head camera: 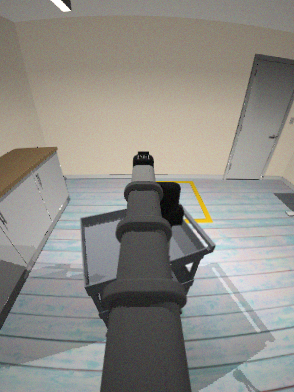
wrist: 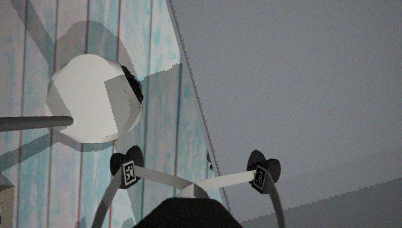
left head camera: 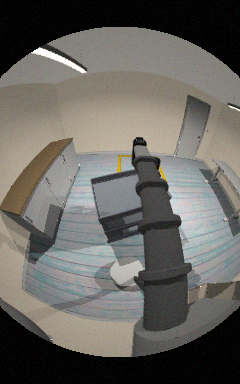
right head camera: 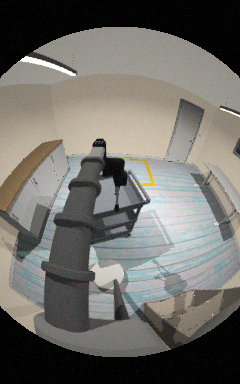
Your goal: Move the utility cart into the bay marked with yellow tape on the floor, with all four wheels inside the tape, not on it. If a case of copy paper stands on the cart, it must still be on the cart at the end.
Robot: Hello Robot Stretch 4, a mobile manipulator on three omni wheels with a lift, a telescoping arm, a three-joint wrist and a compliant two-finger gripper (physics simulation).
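Pixels of known places: gripper, between the fingertips: [wrist: 195,161] [right head camera: 116,202]; robot's base, origin of its link: [left head camera: 125,270] [right head camera: 107,273].
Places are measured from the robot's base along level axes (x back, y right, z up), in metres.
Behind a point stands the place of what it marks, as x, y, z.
Observation:
The grey utility cart [head camera: 100,250] @[-0.659, -0.234, 0.766] [left head camera: 115,195] @[-0.688, -0.126, 0.766] [right head camera: 132,205] @[-0.576, 0.227, 0.814] [wrist: 300,75] @[-0.697, -0.044, 0.766] stands turned at an angle below my extended arm, which hides part of it. Its handle is on the right side. A case of copy paper does not show in the visible part of the top tray. The yellow tape bay [head camera: 201,202] @[-2.150, 0.944, -0.028] [left head camera: 119,164] @[-2.317, -0.121, -0.028] [right head camera: 150,172] @[-2.126, 0.963, -0.021] lies on the floor beyond the cart, near the back wall. My gripper [right head camera: 117,206] @[-0.515, 0.088, 0.941] [wrist: 195,161] @[-0.515, 0.088, 0.941] points down over the cart's near side and is open with nothing between the fingertips. In the wrist view the tray's edge runs between the fingers, below them.
A cabinet [head camera: 40,190] @[-1.561, -1.126, 0.581] [left head camera: 45,195] @[-0.804, -1.123, 0.589] [right head camera: 35,192] @[-0.881, -1.123, 0.557] with a wooden top stands along the left. A table [left head camera: 229,175] @[-1.296, 2.404, 0.692] [right head camera: 222,180] @[-1.278, 2.476, 0.692] stands at the right. A grey door [head camera: 260,115] @[-2.935, 2.006, 1.229] is in the back wall. A brown box [right head camera: 180,312] @[0.761, 0.936, 0.180] is at the lower right. A white round shape [wrist: 85,100] @[0.008, 0.005, 0.187] is on the cart's near side.

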